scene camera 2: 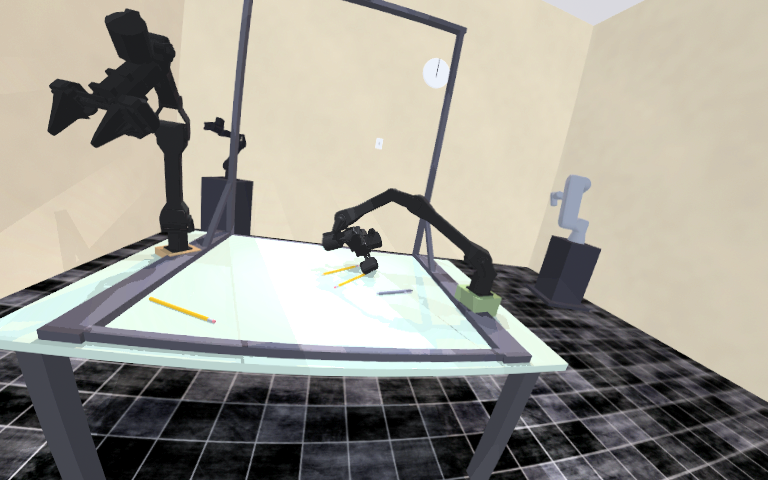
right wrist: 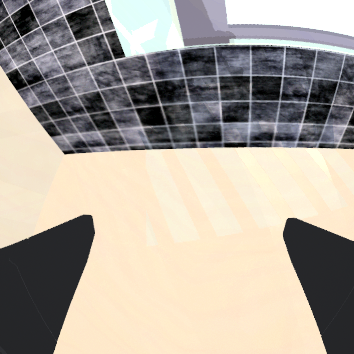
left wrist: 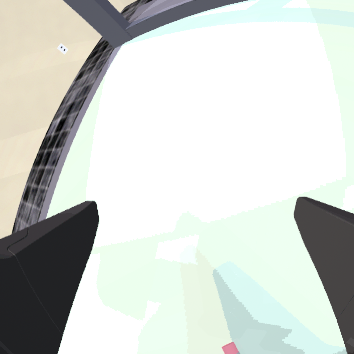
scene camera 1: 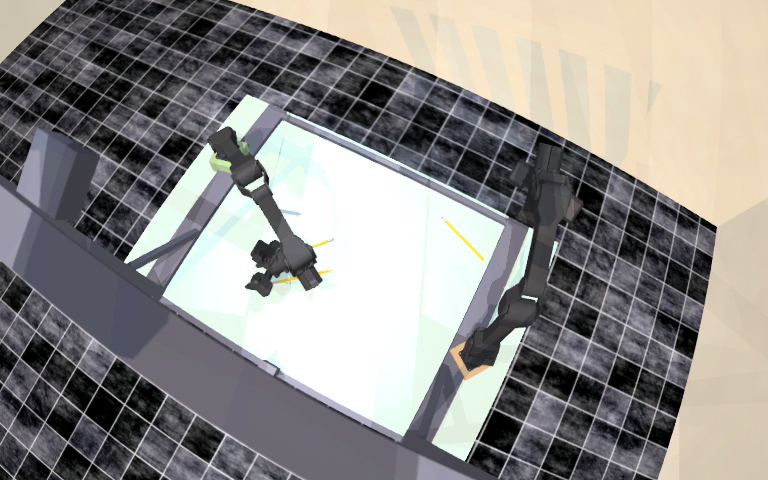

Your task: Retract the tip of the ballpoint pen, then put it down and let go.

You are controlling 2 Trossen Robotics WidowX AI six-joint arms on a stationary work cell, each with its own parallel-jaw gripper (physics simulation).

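Places are measured from the left arm's base along level axes (x right, y ahead, z up), in metres.
Pixels of known places: left gripper, fingertip midpoint: (scene camera 2: 373, 259) (left wrist: 200, 210) (scene camera 1: 250, 276); right gripper, fingertip midpoint: (scene camera 2: 71, 139) (right wrist: 192, 228); left arm's base, origin of the base link: (scene camera 2: 479, 291); right arm's base, origin of the base link: (scene camera 2: 178, 248) (scene camera 1: 472, 356).
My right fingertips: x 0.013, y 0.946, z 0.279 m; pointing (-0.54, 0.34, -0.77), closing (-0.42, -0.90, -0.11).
Ahead of a thing's pixels: the offset from my right fingertips to its top centre. "spot": to the spot under its first point.
The ballpoint pen is a thin blue-grey stick {dx +0.113, dy -0.716, dz -0.331 m} (scene camera 1: 291, 212) (scene camera 2: 394, 292). It lies flat on the glass table, partly hidden by the left arm in scene camera 1. Whether its tip is out is too small to tell. It does not show in either wrist view. My left gripper (scene camera 1: 256, 268) (scene camera 2: 374, 252) (left wrist: 200, 210) is open and empty, low over the table beside two pencils and apart from the pen. My right gripper (scene camera 2: 74, 139) (right wrist: 192, 228) is open and empty, raised high off the table's side.
Two yellow pencils {dx +0.213, dy -0.602, dz -0.335 m} (scene camera 1: 322, 243) {dx +0.294, dy -0.579, dz -0.335 m} (scene camera 2: 340, 270) lie by the left gripper; a pink eraser end {spot: dx +0.338, dy -0.660, dz -0.338 m} (left wrist: 230, 348) shows in the left wrist view. Another yellow pencil {dx +0.043, dy -0.147, dz -0.337 m} (scene camera 1: 463, 238) (scene camera 2: 182, 310) lies far from the pen. A dark frame (scene camera 2: 294, 343) borders the table, with upright posts (scene camera 2: 443, 135).
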